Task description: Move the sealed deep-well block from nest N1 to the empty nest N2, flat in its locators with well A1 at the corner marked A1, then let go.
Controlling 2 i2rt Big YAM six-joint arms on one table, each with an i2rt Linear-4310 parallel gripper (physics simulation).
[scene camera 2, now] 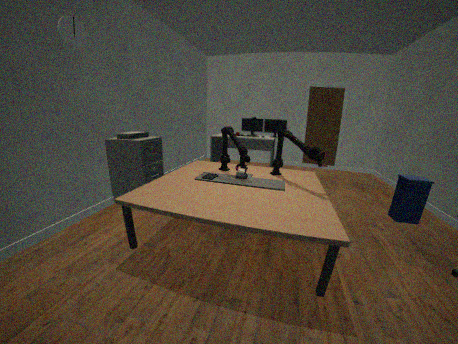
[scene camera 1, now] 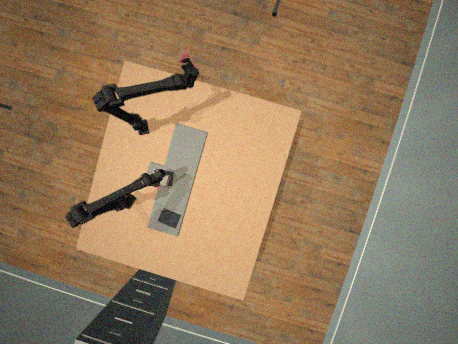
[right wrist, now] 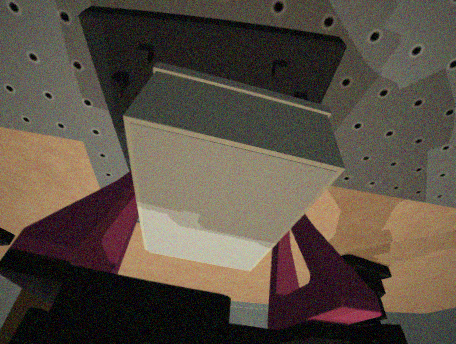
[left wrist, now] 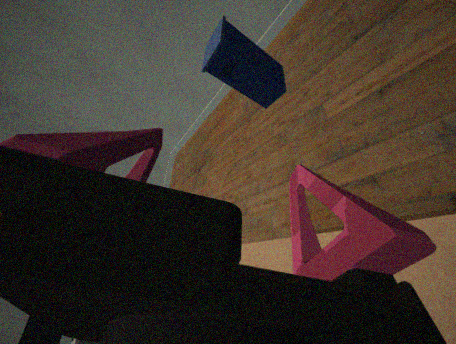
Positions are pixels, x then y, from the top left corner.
Labels:
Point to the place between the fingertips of the left gripper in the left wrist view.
230,154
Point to a pale block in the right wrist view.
At 222,170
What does the left gripper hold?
Nothing.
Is the left gripper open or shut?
Open.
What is the right gripper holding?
A pale block.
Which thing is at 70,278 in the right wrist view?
The right gripper.

